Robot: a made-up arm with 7 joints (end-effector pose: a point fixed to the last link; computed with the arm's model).
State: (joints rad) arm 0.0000 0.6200 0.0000 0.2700 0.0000 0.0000 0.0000
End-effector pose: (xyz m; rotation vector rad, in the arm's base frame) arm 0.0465 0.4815 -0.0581 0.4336 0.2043 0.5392
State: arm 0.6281 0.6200 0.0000 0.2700 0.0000 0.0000 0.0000
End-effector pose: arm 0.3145 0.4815 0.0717 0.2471 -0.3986 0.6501
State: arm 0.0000 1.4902 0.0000 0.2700 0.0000 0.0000 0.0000
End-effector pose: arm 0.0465 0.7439 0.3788 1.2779 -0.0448 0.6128
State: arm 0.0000 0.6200 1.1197 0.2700 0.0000 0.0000 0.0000
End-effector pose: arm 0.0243 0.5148 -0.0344 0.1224 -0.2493 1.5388
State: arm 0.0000 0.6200 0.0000 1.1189 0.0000 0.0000 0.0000
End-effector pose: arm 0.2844 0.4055 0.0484 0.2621 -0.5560 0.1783
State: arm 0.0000 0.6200 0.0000 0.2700 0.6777 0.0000 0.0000
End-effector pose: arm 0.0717 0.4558 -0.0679 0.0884 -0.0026 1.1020
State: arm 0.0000 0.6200 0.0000 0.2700 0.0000 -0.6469 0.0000
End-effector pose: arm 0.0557 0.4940 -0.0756 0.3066 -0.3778 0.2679
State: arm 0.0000 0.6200 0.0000 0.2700 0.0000 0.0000 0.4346
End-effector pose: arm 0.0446 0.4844 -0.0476 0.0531 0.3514 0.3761
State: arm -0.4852 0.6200 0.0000 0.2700 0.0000 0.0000 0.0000
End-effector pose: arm -0.1838 0.4815 -0.0337 0.5604 0.6696 0.4268
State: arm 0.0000 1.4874 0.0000 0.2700 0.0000 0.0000 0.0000
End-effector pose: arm 0.0465 0.7437 0.3771 1.2752 -0.0439 0.6126
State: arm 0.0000 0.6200 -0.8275 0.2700 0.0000 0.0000 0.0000
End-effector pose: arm 0.0304 0.4561 -0.0763 0.5931 0.4946 -0.2346
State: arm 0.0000 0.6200 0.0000 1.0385 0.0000 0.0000 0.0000
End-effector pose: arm 0.2677 0.4174 0.0317 0.2801 -0.4853 0.2142
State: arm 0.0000 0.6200 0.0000 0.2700 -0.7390 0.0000 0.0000
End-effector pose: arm 0.0438 0.5149 -0.0352 0.7632 0.4065 -0.1080
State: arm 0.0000 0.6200 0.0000 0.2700 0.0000 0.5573 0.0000
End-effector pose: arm 0.0505 0.4700 -0.0420 0.5232 0.7188 0.7532
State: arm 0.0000 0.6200 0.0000 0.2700 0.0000 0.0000 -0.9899
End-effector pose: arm 0.0529 0.4920 -0.0792 1.3005 -0.1774 0.8666
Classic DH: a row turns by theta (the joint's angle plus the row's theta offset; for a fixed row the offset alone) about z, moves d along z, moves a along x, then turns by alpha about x. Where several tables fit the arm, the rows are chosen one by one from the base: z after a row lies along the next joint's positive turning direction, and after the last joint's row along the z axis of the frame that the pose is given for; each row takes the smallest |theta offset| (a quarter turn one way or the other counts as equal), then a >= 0, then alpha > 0; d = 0 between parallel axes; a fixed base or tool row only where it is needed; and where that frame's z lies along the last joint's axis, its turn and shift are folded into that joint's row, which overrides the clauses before.
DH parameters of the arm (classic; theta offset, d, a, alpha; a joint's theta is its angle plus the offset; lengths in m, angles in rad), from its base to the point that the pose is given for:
base (fixed): 0 0.4194 -0.0194 1.5708
joint 1: 1.5708 -0.1427 0.0232 1.5708
joint 2: 1.5708 0.0222 0.0125 1.5708
joint 3: 1.5708 -0.2757 0.0178 1.5708
joint 4: 0 -0.0212 -0.0119 -1.5708
joint 5: 0 -0.3306 -0.0147 -1.5708
joint 6: 1.5708 -0.0034 0.0086 -1.5708
joint 7: -1.2866 0.0419 -0.024 2.1349
tool (fixed): -0.9998 0.0108 0 0

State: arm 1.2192 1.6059 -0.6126 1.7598 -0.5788 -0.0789 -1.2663
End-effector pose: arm 0.2662 0.4234 0.6870 -1.6185 2.5709 0.0452
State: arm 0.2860 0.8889 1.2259 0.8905 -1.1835 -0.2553 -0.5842
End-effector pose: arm 0.0701 0.7131 0.3128 1.7698 -0.9728 0.9432
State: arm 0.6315 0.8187 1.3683 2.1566 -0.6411 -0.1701 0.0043
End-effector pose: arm -0.0641 0.4686 0.5759 1.8569 -2.0885 1.0716
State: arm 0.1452 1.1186 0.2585 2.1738 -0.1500 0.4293 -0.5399
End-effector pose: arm 0.3050 0.3059 0.4879 0.9506 -1.8048 0.2311
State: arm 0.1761 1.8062 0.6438 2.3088 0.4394 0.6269 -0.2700
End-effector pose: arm 0.1995 0.2061 0.6370 1.0522 -1.7088 -0.2516
